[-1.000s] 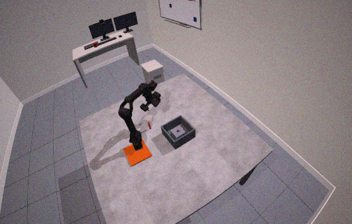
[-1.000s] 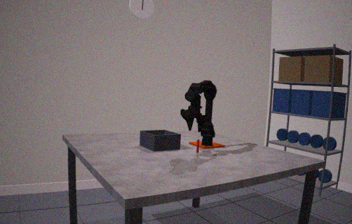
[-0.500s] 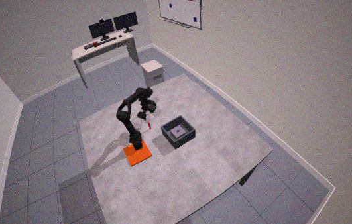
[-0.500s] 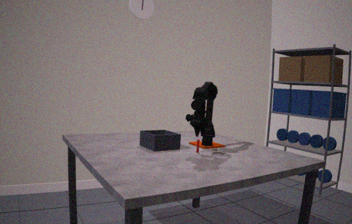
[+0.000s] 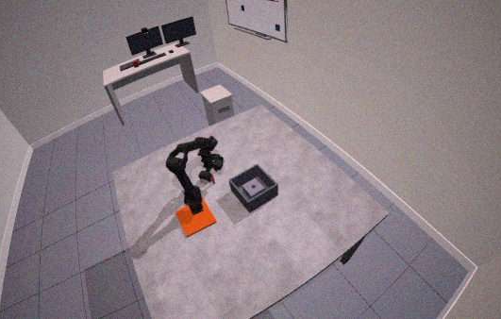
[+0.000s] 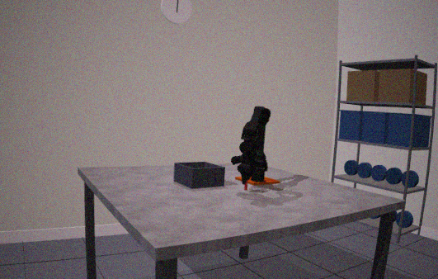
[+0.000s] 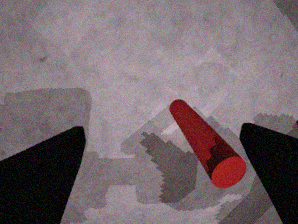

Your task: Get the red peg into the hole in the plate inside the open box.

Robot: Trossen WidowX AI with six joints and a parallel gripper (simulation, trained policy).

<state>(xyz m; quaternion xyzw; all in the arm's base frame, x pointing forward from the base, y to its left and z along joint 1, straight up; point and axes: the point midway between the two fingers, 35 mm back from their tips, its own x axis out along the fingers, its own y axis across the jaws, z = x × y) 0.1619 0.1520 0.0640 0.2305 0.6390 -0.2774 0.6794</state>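
The red peg is 1 cm behind my gripper tip and 1 cm to the right of it. Also, from my gripper tip: grey box (17 cm ahead, 19 cm to the right, 1 cm below).
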